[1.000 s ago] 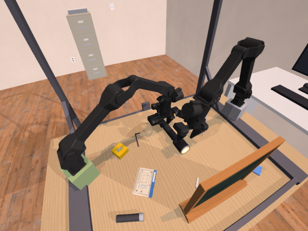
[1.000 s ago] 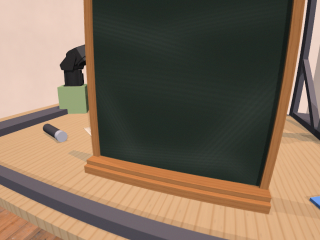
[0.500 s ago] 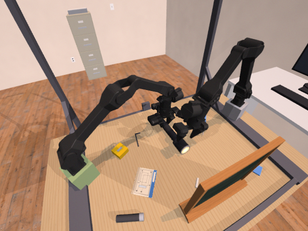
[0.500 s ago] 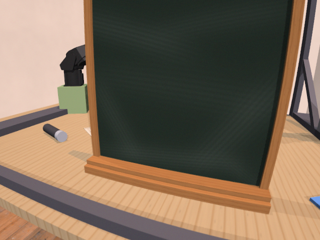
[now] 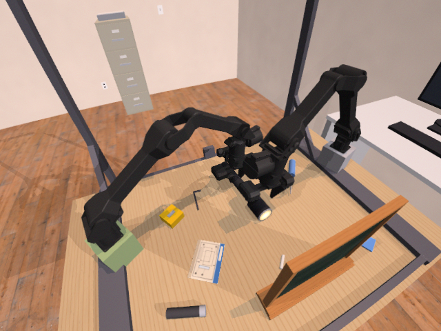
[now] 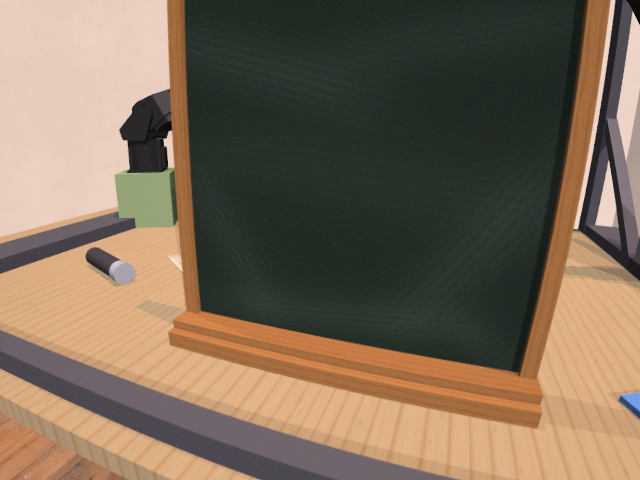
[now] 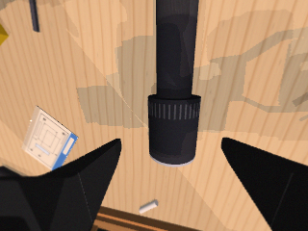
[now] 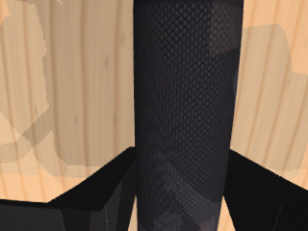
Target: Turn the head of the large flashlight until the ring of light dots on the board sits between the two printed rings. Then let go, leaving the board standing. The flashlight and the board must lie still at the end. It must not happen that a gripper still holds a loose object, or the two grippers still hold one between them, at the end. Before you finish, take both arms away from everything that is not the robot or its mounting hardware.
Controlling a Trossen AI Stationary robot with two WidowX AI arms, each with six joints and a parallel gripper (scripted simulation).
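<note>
Now: the flashlight head 1 cm ahead of my left hand, 1 cm to the right of it and 7 cm below it. Round my left hand: chalk stick (18 cm ahead, 4 cm to the right, 10 cm below); booklet (8 cm ahead, 24 cm to the right, 10 cm below); yellow box (11 cm behind, 30 cm to the right, 8 cm below).
</note>
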